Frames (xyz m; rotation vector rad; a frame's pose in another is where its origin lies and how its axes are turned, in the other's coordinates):
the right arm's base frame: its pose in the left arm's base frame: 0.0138 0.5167 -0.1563 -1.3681 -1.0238 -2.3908
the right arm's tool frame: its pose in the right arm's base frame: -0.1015 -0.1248 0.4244 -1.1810 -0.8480 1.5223
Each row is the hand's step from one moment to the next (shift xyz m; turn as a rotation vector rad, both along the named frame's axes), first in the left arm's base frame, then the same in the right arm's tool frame.
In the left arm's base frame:
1: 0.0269 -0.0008 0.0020 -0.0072 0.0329 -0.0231
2: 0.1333 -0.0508 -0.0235 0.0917 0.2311 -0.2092
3: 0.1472 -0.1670 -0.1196 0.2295 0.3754 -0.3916
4: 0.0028 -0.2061 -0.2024 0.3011 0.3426 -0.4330
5: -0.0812 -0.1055 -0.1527 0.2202 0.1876 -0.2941
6: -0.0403 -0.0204 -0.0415 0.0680 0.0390 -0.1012
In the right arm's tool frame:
1: 0.0096 -0.0171 0.0185 -0.0393 0.0046 0.0103
2: 0.0782 -0.0415 0.1143 -0.2479 -0.0218 0.2089
3: 0.1539 0.0661 0.1892 -0.3955 -0.0496 0.4337
4: 0.1169 0.2251 0.1382 -0.3582 -0.0505 0.5145
5: 0.0182 0.1972 0.0427 -0.1983 -0.0233 0.3610
6: -0.0080 0.0608 -0.0019 -0.0478 0.0082 0.1185

